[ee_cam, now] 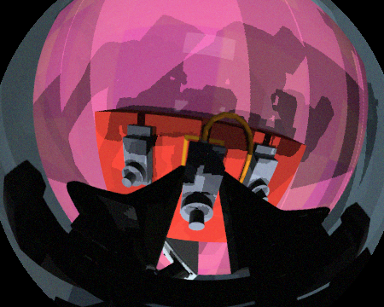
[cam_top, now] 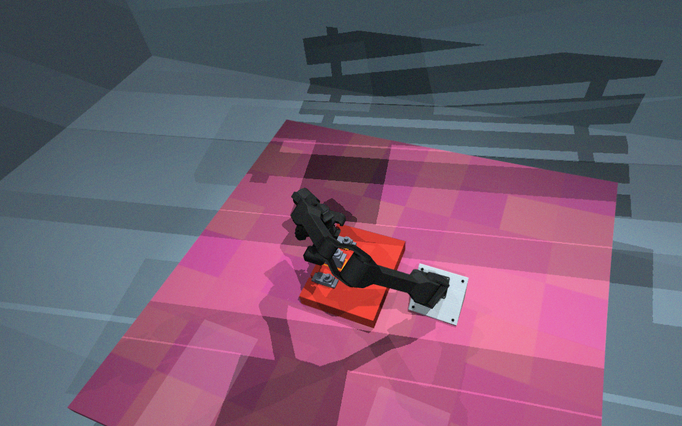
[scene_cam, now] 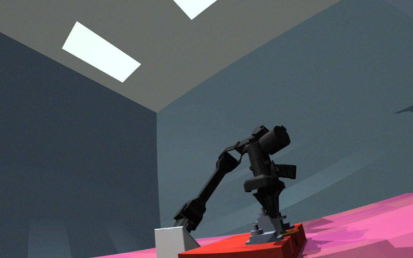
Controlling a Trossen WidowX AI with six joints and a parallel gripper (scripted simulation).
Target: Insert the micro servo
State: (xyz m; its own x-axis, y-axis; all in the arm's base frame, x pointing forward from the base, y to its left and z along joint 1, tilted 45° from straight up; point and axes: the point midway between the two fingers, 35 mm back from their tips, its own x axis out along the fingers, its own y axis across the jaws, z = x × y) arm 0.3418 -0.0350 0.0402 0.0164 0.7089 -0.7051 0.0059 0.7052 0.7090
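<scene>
Now: the deck 12 cm behind my gripper tip and 7 cm below it.
</scene>
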